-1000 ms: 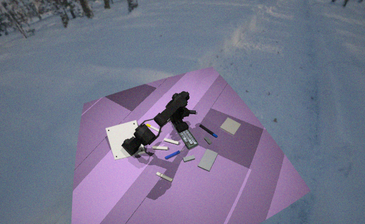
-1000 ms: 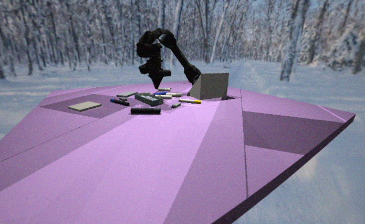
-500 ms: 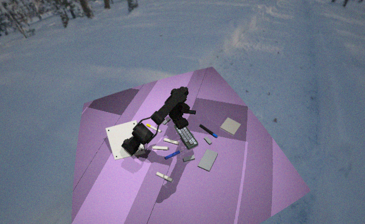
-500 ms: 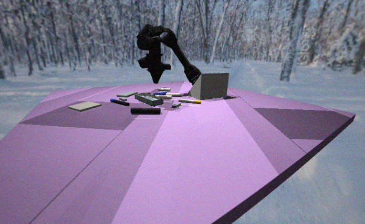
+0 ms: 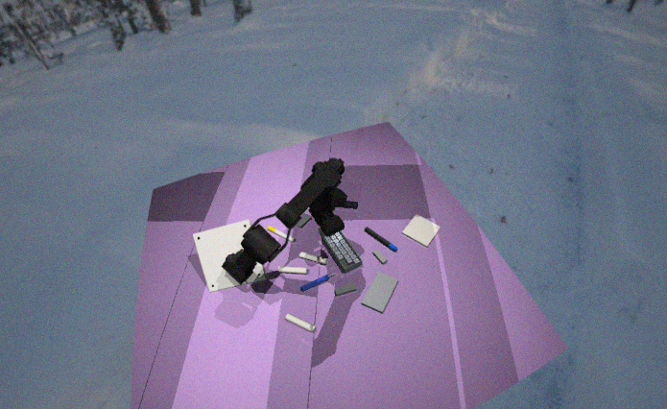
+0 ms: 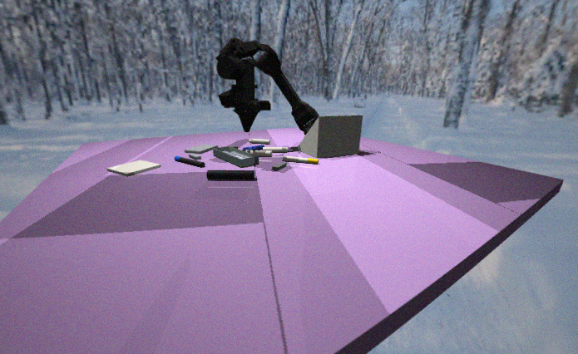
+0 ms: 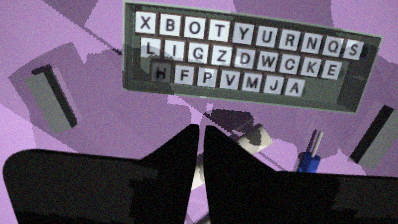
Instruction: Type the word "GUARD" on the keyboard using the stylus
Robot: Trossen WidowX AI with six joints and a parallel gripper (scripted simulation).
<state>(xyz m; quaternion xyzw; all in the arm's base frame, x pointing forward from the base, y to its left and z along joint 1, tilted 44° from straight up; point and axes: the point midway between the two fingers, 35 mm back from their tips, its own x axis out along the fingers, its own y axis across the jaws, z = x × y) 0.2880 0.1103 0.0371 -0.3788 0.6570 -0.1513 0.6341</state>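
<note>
Right now my gripper tip is 2 cm short of the grey block, 19 cm to the left of it and 9 cm above it. Round my gripper tip: blue-tipped pen (20 cm ahead, 5 cm to the right, 9 cm below); then yellow-tipped marker (17 cm behind, 9 cm to the left, 9 cm below); then black stylus (9 cm ahead, 17 cm to the left, 8 cm below).
</note>
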